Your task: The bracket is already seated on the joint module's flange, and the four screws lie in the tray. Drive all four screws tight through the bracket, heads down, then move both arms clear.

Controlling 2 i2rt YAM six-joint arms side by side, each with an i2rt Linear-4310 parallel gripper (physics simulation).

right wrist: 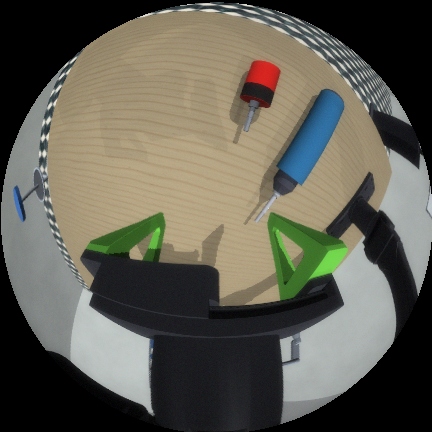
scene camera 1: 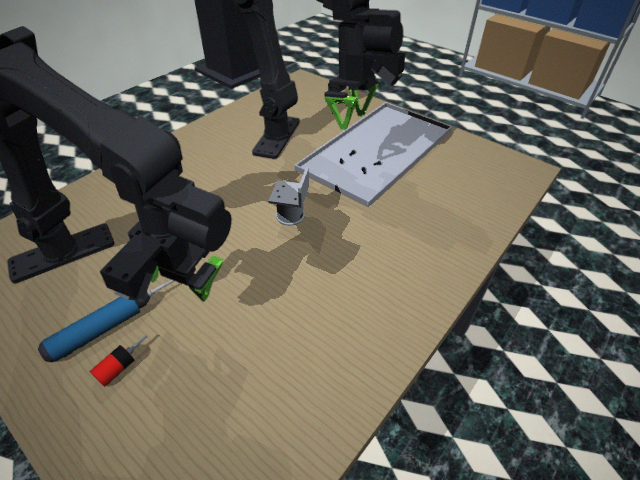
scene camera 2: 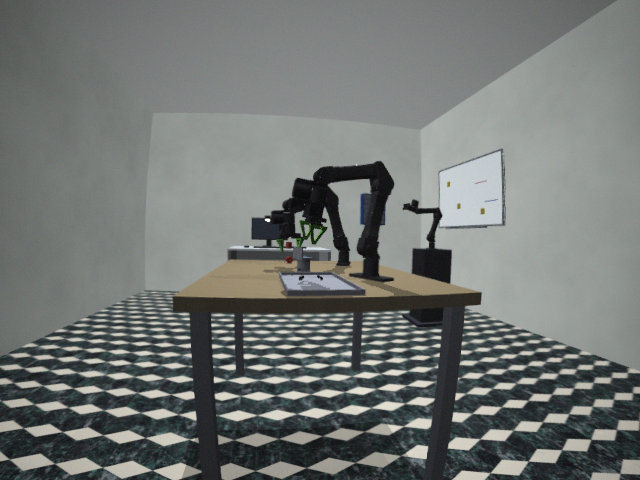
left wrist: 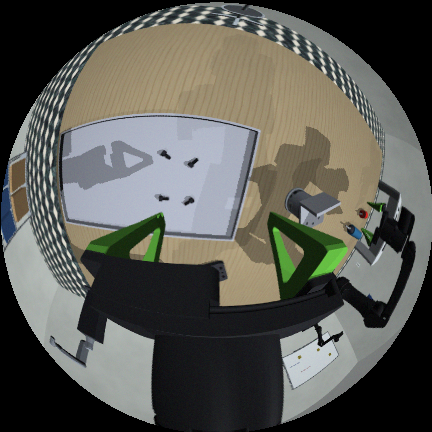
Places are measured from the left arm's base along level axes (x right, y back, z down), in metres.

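Pixels of known places: left gripper, fingertip midpoint: (scene camera 1: 352, 122) (scene camera 2: 309, 241) (left wrist: 215, 217); right gripper, fingertip midpoint: (right wrist: 215, 217) (scene camera 1: 180, 288) (scene camera 2: 290, 251) (left wrist: 364, 215); left arm's base, origin of the base link: (scene camera 1: 277, 137) (scene camera 2: 370, 278); right arm's base, origin of the base link: (right wrist: 353, 206) (scene camera 1: 62, 253) (scene camera 2: 343, 264).
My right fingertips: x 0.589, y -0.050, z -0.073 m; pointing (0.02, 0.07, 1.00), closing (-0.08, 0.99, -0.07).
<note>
Ahead of a thing's pixels: the offset from my right fingertips to its top centre. "spot": to the spot under its first point. Level surfaces: height alone.
The grey L-shaped bracket (scene camera 1: 284, 193) (left wrist: 320, 203) sits on the round joint module @[dx -0.297, dy -0.089, dz +0.010 m] (scene camera 1: 290, 212) (left wrist: 296, 198), with dark holes in its plate. Several black screws @[dx -0.495, dy -0.212, dz +0.059 m] (scene camera 1: 363, 169) (left wrist: 192, 162) lie apart in the pale tray @[dx -0.610, dy -0.227, dz +0.057 m] (scene camera 1: 361, 190) (left wrist: 215, 135). My left gripper (scene camera 1: 353, 119) (left wrist: 215, 217) is open and empty above the tray's rear long side. My right gripper (scene camera 1: 178, 289) (right wrist: 215, 217) is open and empty, low near the shaft of the blue screwdriver @[spot: dx +0.088, dy +0.124, dz +0.039 m] (scene camera 1: 93, 326) (right wrist: 310, 137); one finger is mostly hidden in scene camera 1. The short red driver @[dx +0.115, dy +0.056, dz +0.039 m] (scene camera 1: 111, 365) (right wrist: 262, 82) lies beside the blue one.
The left arm's base (scene camera 1: 273, 142) stands on the wooden table @[dz +0.074 m] (scene camera 1: 310, 361) behind the bracket and tray. The right arm's base (scene camera 1: 93, 238) stands behind the blue screwdriver. A dark pedestal (scene camera 1: 227, 41) stands beyond the table, and a shelf unit (scene camera 1: 469, 43) with boxes stands at the back right.
</note>
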